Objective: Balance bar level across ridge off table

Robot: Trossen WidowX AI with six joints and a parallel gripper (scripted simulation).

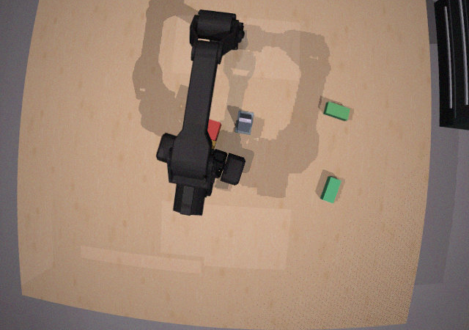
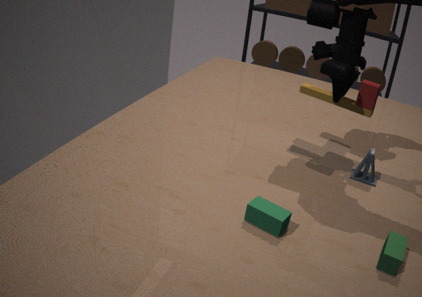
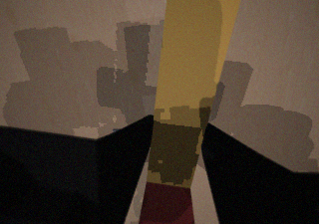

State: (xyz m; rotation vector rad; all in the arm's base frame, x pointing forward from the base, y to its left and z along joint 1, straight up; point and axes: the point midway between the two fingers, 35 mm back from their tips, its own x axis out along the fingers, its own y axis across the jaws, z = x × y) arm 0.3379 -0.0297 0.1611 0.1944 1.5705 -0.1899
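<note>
Right now my gripper tip is 100 mm past the ridge, 90 mm to the right of it and 60 mm above it.
</note>
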